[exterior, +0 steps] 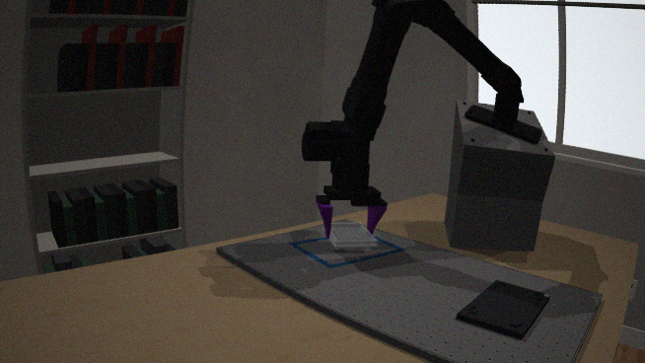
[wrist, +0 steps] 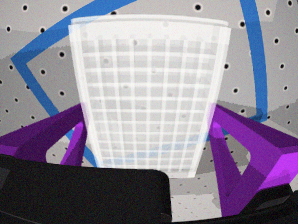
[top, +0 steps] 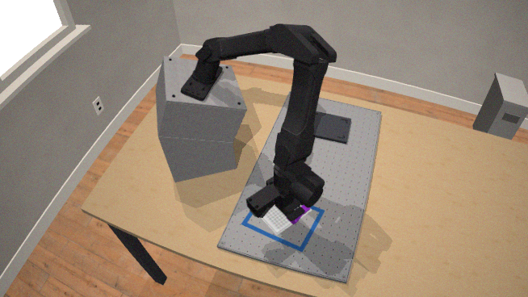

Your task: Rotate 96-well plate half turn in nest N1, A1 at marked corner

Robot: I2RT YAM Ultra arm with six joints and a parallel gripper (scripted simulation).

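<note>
Right now the dark plate nest N1 is 7 cm ahead of my hand, 39 cm to the left of it and 3 cm below it. Round my hand: light mark: 45 cm to the left, 2 cm below; then white 96-well plate: right at my hand.
</note>
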